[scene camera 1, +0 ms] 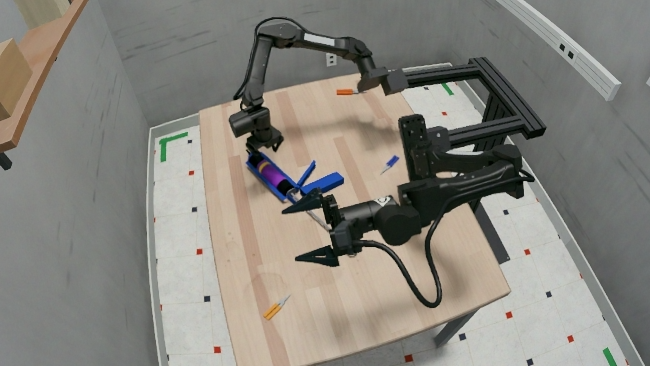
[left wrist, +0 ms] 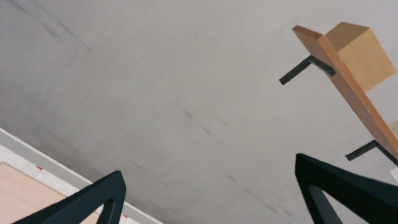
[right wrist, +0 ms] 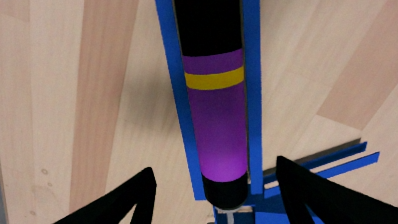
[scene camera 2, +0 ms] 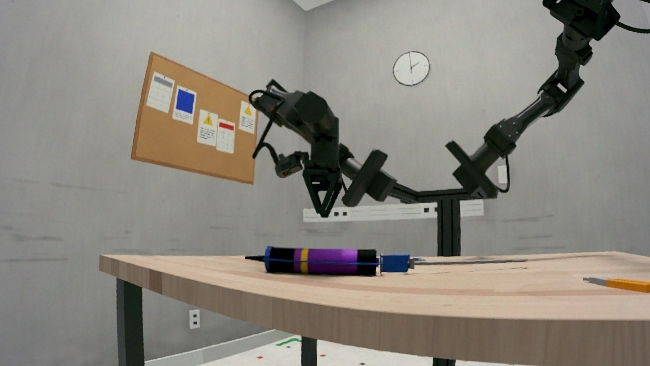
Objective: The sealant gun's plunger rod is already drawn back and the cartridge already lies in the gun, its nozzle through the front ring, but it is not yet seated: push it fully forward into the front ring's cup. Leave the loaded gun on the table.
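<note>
I can see my left gripper [scene camera 1: 288, 236], [left wrist: 206, 171]. My right gripper [scene camera 2: 322, 215], [scene camera 1: 266, 156], [right wrist: 213, 170] is visible to me as well. There is a blue sealant gun [scene camera 1: 332, 180] here too, though in the left wrist view the gun is out of frame.
</note>
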